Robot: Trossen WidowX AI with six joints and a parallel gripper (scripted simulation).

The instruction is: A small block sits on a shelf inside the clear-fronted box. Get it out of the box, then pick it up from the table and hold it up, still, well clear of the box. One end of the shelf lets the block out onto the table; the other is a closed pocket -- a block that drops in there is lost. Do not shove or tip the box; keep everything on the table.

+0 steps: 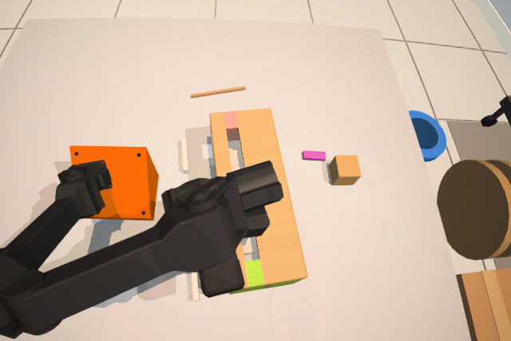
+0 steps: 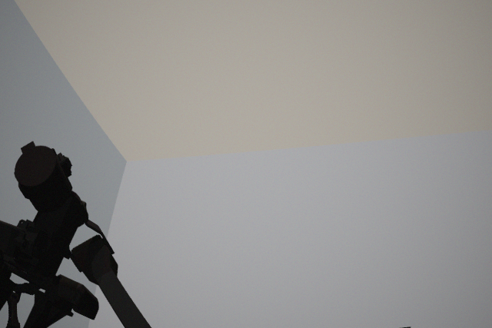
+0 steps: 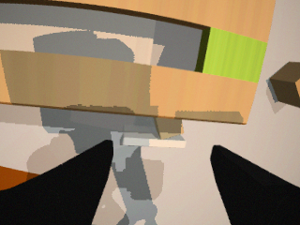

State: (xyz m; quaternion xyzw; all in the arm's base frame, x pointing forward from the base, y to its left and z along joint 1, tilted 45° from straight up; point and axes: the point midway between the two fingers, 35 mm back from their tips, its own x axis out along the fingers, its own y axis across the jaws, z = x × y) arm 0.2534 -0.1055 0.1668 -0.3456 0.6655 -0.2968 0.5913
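My gripper tip is now 3 cm past the olive-tan block, 4 cm to the left of it and 13 cm above it. The rest, counted from my gripper tip: box (5 cm ahead, 12 cm to the left, 8 cm below); then thin brown stick (5 cm ahead, 47 cm to the left, 14 cm below).
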